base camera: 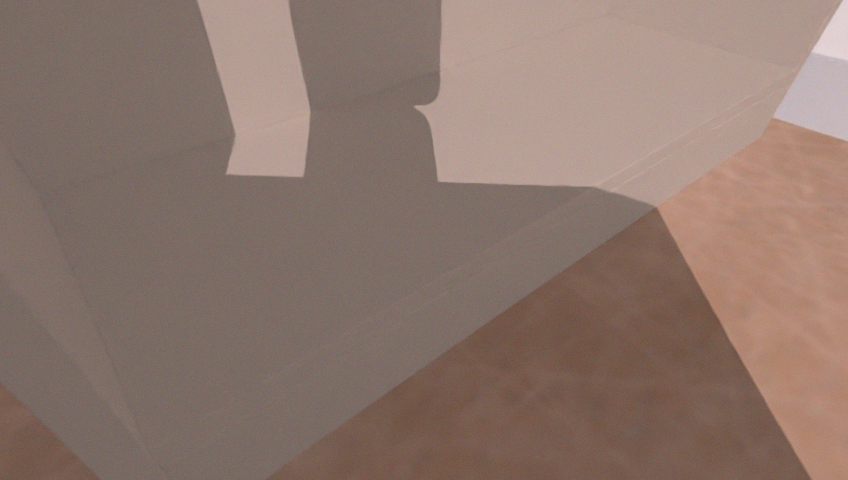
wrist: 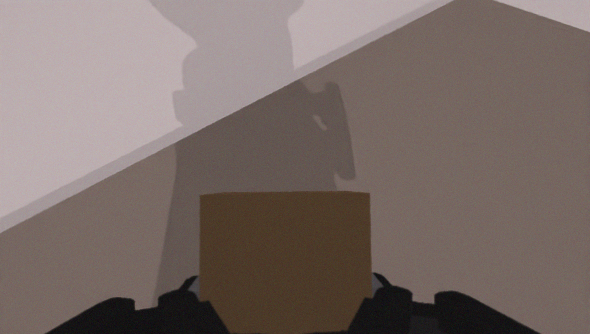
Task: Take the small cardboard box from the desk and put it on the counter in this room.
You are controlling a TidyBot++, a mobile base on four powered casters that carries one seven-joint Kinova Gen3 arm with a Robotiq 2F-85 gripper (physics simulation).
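Places are measured from the arm's base along level axes (x ahead, y left, z up), in centimetres.
Where they show: gripper, fingertip midpoint: [wrist: 285,284].
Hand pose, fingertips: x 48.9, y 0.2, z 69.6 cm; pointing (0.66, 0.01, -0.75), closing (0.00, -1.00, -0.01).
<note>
After its pixels a point has its place.
The small cardboard box [wrist: 285,250] @[x 48.1, y 0.2, z 74.6 cm] is brown and sits between the black fingers at the bottom middle of the wrist view. My gripper [wrist: 285,284] @[x 48.9, y 0.2, z 69.6 cm] is shut on it, with one finger at each side. Past the box lies a flat grey-brown surface [wrist: 450,150] @[x 60.9, y -13.1, z 66.3 cm] that looks like the counter's top. The arm's shadow falls across it. The box's underside is hidden, and I cannot tell how high it is above that surface. In the base camera view a beige, open-fronted unit [base camera: 357,255] @[x 35.8, y 5.2, z -29.7 cm], apparently the counter, stands very close. The desk does not show.
A pale wall [wrist: 75,100] @[x 62.0, y 14.8, z 70.7 cm] rises along the back edge of the flat surface, and a corner of that surface shows at the upper right. In the base camera view brown floor [base camera: 595,356] @[x 34.9, y -14.4, z -39.7 cm] lies in front of the unit, and a pale grey strip [base camera: 818,98] @[x 75.7, y -52.5, z -35.6 cm] runs at the right.
</note>
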